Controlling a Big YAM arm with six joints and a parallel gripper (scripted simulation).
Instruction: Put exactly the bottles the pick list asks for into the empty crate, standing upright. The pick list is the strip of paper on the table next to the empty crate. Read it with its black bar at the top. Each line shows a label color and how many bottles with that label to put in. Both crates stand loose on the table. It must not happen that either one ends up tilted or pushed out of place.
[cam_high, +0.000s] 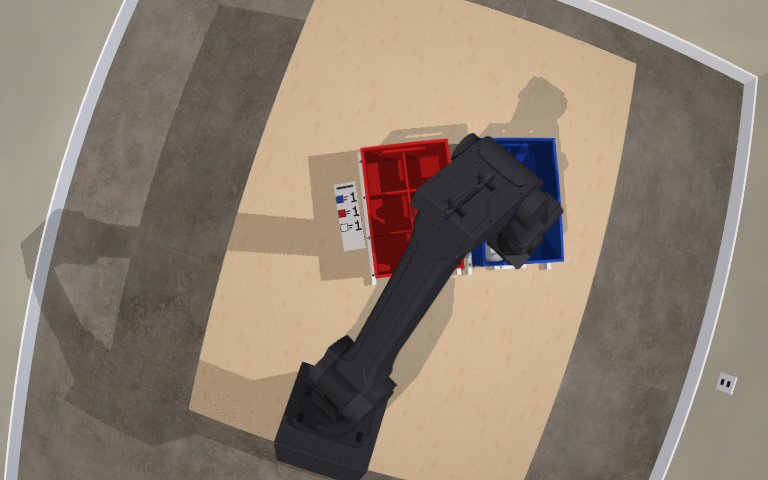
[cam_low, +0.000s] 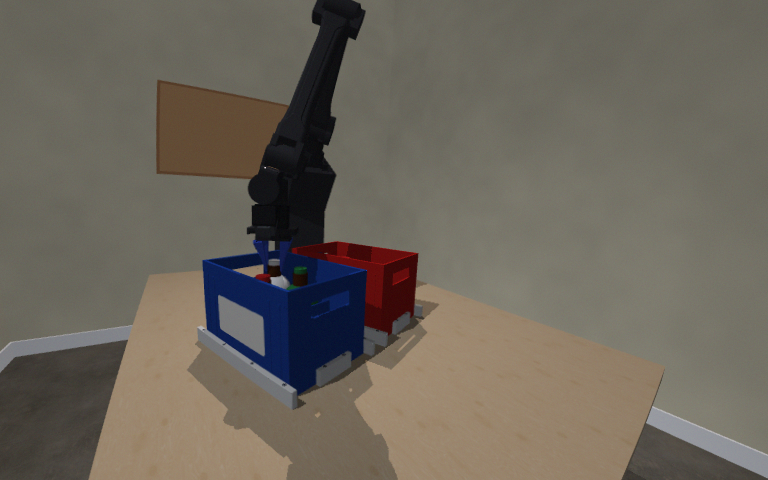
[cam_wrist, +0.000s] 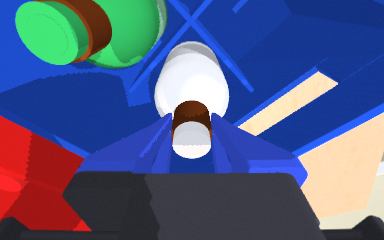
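My gripper is now 60 mm above the white-label bottle. Round my hand: green-label bottle 80 mm ahead, 60 mm below, 30 mm to the left; blue-label bottle 130 mm to the left, 60 mm below, 50 mm behind; blue crate 100 mm ahead, 60 mm below, 10 mm to the right.
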